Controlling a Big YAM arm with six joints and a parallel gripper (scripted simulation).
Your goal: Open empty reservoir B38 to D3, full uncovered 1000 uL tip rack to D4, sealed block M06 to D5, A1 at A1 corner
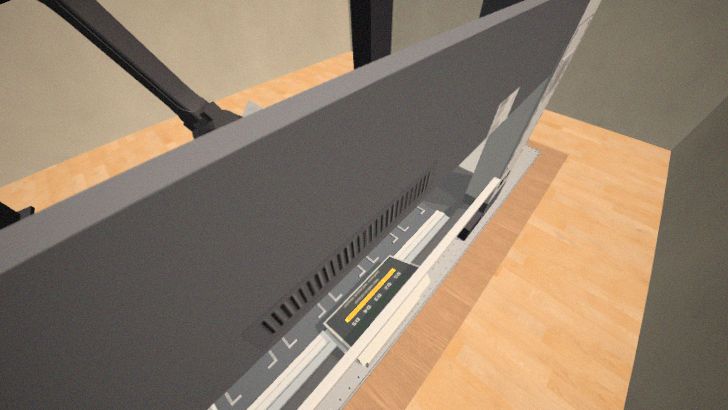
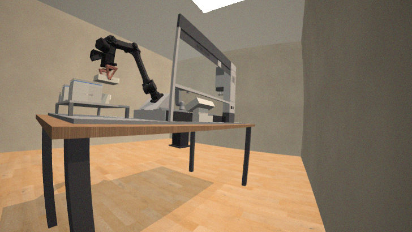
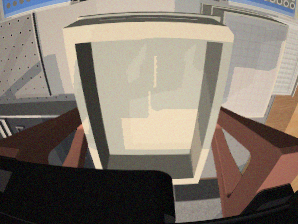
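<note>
The pale sealed deep-well block is 110 mm behind my hand, 100 mm below it and 10 mm to the right of it. Round my hand: shelf: 160 mm below, 70 mm to the right, 50 mm behind; shelf label: 220 mm below, 90 mm to the left, 60 mm behind; cream one-well reservoir: 10 mm below.
</note>
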